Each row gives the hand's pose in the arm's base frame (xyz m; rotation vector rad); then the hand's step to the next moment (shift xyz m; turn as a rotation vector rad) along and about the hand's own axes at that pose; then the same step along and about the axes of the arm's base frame.
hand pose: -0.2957 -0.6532 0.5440 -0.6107 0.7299 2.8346
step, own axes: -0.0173 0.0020 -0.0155 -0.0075 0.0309 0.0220
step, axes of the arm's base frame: 0.0206 -0.0101 -0.0042 -0.0084 -0.0164 0.0340
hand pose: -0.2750 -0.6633 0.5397 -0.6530 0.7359 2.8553
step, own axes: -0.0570 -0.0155 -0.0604 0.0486 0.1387 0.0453
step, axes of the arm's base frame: 0.0775 -0.0163 -0.0294 -0.0913 -0.0988 0.0745
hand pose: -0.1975 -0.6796 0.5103 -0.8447 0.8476 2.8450
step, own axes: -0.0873 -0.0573 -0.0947 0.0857 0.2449 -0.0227
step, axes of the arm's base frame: 0.1319 0.0079 -0.0490 -0.1109 -0.2280 0.0598
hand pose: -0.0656 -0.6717 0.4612 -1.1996 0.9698 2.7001
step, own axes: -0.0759 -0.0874 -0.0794 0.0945 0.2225 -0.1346
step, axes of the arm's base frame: 0.1291 0.0425 -0.0350 -0.0372 -0.2738 -0.0149
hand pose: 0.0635 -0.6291 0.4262 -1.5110 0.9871 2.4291
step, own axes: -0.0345 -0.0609 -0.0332 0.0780 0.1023 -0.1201
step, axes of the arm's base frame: 0.0678 0.0364 -0.0091 0.0101 -0.1676 -0.0527
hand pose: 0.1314 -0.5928 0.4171 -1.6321 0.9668 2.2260
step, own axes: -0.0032 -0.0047 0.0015 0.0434 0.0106 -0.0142
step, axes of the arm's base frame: 0.0025 0.0051 0.0014 -0.0104 -0.0255 -0.0379
